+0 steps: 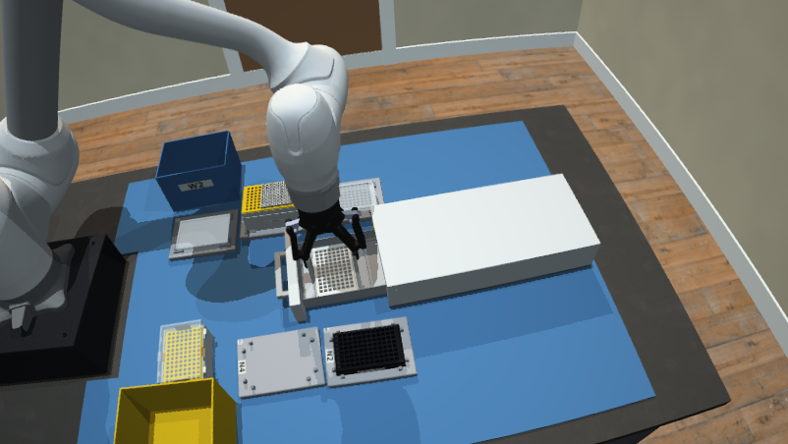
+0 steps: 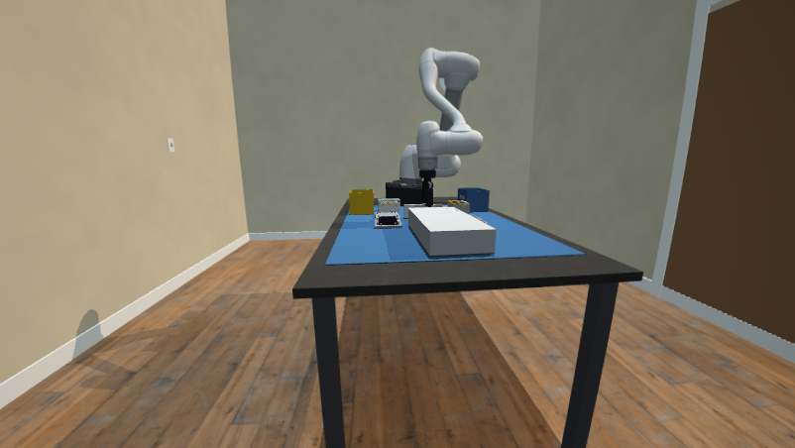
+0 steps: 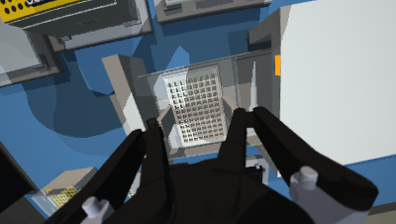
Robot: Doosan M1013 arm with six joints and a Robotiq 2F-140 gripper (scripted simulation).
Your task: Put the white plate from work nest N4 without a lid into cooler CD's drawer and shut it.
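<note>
The white plate is 20 mm below my hand. Round my hand: white cooler CD 170 mm ahead, 30 mm to the right, 10 mm below; drawer 30 mm ahead, 10 mm to the right, 20 mm below; black plate 10 mm ahead, 200 mm to the right, 20 mm below.
</note>
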